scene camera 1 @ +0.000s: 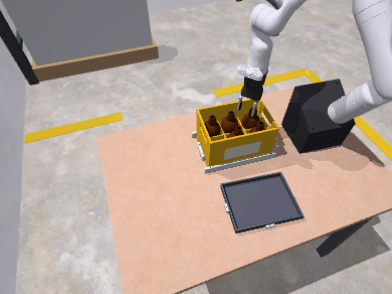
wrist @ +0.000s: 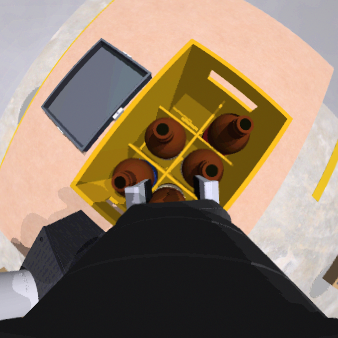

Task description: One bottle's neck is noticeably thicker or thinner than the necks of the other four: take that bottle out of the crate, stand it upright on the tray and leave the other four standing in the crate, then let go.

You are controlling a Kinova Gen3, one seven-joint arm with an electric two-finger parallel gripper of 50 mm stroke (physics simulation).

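Frame: origin at the arm's base, x left, y back, z up, level; centimetres.
Seen in the pictures: gripper, fingertip midpoint: (scene camera 1: 245, 111) (wrist: 172, 185); arm's base, origin of the base link: (scene camera 1: 338, 112) (wrist: 27, 290).
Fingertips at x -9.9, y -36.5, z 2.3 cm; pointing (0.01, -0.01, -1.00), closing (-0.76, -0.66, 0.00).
Observation:
Offsets run from my fingertips to a thing's middle. "spot": to the spot under its first point. Level surfaces: height alone.
The yellow crate @(dx +1.5, dy -4.4, dz -9.6 cm) (scene camera 1: 216, 154) (wrist: 262, 125) holds five brown bottles in its compartments. In the wrist view, one bottle @(dx +5.5, dy -5.1, dz -9.8 cm) (wrist: 165, 140) is near the centre, another @(dx -3.2, dy -12.7, dz -9.8 cm) (wrist: 227, 134) is at the right, a third @(dx -3.1, dy -4.6, dz -9.8 cm) (wrist: 199, 165) is beside the right finger, and a fourth @(dx +5.9, dy +4.1, dz -9.8 cm) (wrist: 131, 173) is by the left finger. The back-right bottle @(dx -2.2, dy +4.8, dz -9.8 cm) (scene camera 1: 251, 120) (wrist: 168, 195) is below and between the fingers, its neck hidden in the wrist view. I cannot tell which neck differs. My gripper (scene camera 1: 247, 110) (wrist: 172, 185) is open and empty above that bottle. The dark tray @(spot: dx +30.0, dy -4.9, dz -17.8 cm) (scene camera 1: 260, 202) (wrist: 97, 95) holds no bottle.
The crate and tray are on a wooden table @(dz -18.3 cm) (scene camera 1: 155, 200) (wrist: 160, 25). Light grey rails @(dx +11.4, dy -4.8, dz -16.8 cm) (scene camera 1: 240, 163) run along the crate's base. A black box (scene camera 1: 317, 117) (wrist: 57, 245) is at the crate's right in the scene view, beside the white arm's base.

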